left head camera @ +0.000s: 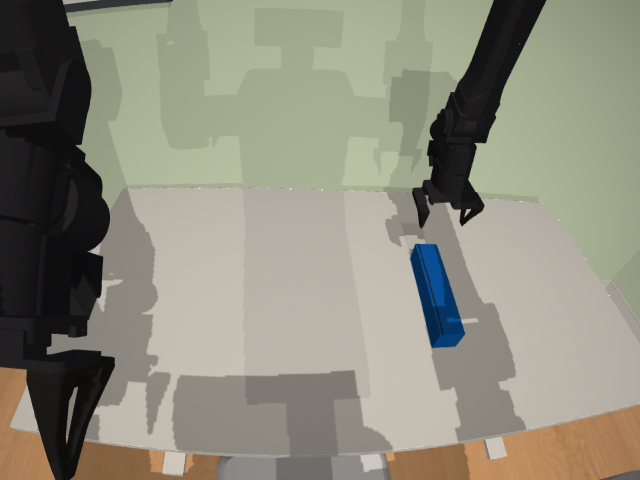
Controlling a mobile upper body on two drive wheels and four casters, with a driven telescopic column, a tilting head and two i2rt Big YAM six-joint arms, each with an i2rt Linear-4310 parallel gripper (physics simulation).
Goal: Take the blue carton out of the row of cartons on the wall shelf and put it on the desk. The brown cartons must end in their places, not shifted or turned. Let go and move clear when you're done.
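Frame: origin at the left arm's base, x left, y back, z up, level; millimetres.
Where they show: right gripper, fingertip midpoint: (441, 225).
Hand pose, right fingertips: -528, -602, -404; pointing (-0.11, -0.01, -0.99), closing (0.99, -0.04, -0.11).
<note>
After its pixels a point has its place, as x, y, z.
The blue carton (439, 297) @[-532, -501, -530] lies on its long side on the desk (199, 289) @[8, -593, -587], right of the middle in the head view, its long side running away from the near edge and slightly tilted. My right gripper (442, 225) @[-528, -602, -404] is open and empty, beyond the carton's far end and apart from it. My left gripper (61, 413) is at the lower left, far from the carton; one of its fingers shows and the other is hidden or outside the picture. It stands open. The brown cartons do not show in this view.
A dark edge (121, 5) @[208, -1020, -33] crosses the top left corner, in front of the green wall (217, 167) @[7, -1036, -544] behind the desk. A grey rounded object (237, 469) @[-29, -257, -1048] is below the desk's near edge. Desk feet (174, 463) (495, 448) stand on the wooden floor (578, 439) @[-1444, -174, -1307].
</note>
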